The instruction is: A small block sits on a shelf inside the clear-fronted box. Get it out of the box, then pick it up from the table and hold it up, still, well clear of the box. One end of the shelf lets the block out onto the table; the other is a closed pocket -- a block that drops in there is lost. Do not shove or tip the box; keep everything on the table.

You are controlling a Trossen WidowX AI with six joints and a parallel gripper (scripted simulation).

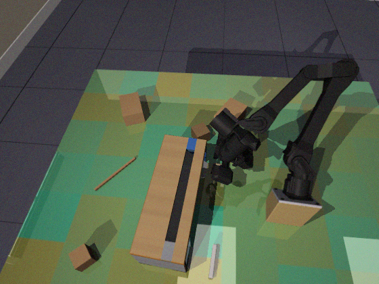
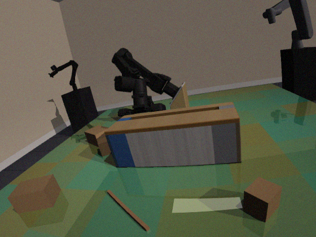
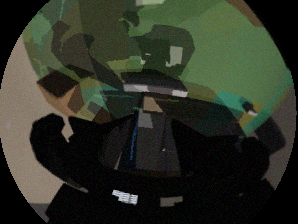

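Right now my gripper tip is 20 mm past the block and 30 mm above it. Also, from my gripper tip: thin brown stick (350 mm ahead, 30 mm to the left, 40 mm below); wooden box (80 mm ahead, 140 mm to the left, 20 mm above).
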